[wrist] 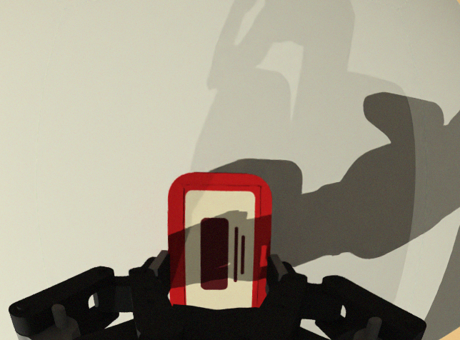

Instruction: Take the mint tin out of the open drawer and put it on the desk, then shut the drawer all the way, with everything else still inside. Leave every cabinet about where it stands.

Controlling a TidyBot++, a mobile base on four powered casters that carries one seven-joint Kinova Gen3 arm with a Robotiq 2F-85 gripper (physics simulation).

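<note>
The mint tin (214, 200) is a red rounded box with a cream label and dark red markings. It shows upright in the lower middle of the wrist view. My gripper (218, 267) is shut on it, with one finger at its left side and one at its right side. The black fingers hide the tin's lower end. A pale grey-white surface (110, 125) lies beyond the tin; I cannot tell for sure whether it is the desk, or whether the tin touches it. The drawer does not show in this view.
Dark shadows of the arm and gripper fall across the right half of the pale surface. The surface has a curved-looking edge at the right. Small tan patches show beyond it in the top right and bottom right corners.
</note>
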